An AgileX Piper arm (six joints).
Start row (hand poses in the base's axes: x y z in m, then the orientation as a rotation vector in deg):
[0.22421, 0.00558, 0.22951, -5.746, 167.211, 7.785]
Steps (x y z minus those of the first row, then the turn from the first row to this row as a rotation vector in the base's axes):
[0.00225, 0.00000, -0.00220, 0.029, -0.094, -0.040]
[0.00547, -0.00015, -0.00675, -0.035, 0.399, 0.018]
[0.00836, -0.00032, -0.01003, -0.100, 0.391, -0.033]
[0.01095, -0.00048, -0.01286, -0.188, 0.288, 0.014]
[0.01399, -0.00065, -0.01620, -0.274, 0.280, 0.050]
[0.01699, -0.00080, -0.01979, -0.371, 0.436, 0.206]
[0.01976, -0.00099, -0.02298, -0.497, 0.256, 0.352]
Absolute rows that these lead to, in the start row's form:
[0.22646, 0.00558, 0.22731, -5.687, 167.115, 7.812]
[0.22968, 0.00543, 0.22276, -5.762, 167.612, 7.772]
[0.23257, 0.00526, 0.21948, -5.698, 167.611, 7.668]
[0.23516, 0.00510, 0.21665, -5.786, 167.516, 7.538]
[0.23820, 0.00493, 0.21331, -5.852, 167.516, 7.418]
[0.24120, 0.00478, 0.20972, -6.090, 167.678, 7.315]
[0.24397, 0.00459, 0.20653, -6.331, 167.508, 7.139]

